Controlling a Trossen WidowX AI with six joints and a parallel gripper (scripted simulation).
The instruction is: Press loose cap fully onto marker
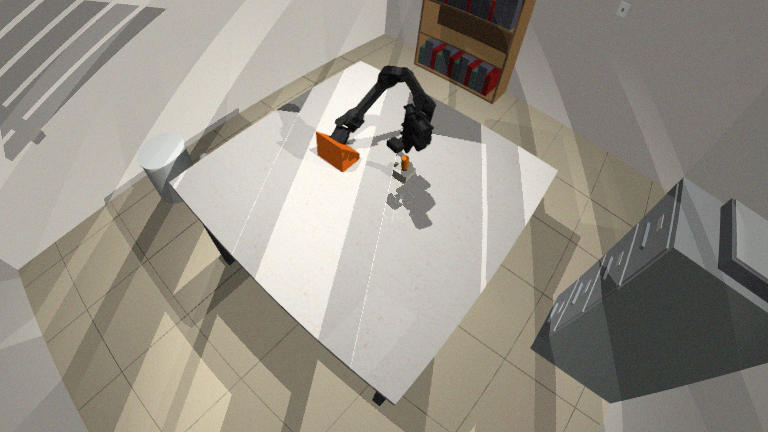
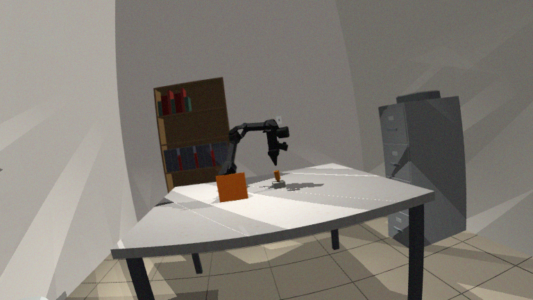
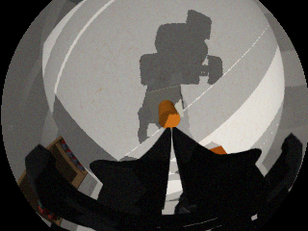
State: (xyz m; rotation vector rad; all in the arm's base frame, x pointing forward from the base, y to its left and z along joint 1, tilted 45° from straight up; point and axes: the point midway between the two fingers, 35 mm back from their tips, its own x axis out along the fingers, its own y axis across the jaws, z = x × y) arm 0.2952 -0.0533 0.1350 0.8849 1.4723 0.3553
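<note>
The orange cap lies 60 mm below my gripper tip. From my gripper tip the other things lie so: pale holder block (120 mm below).
</note>
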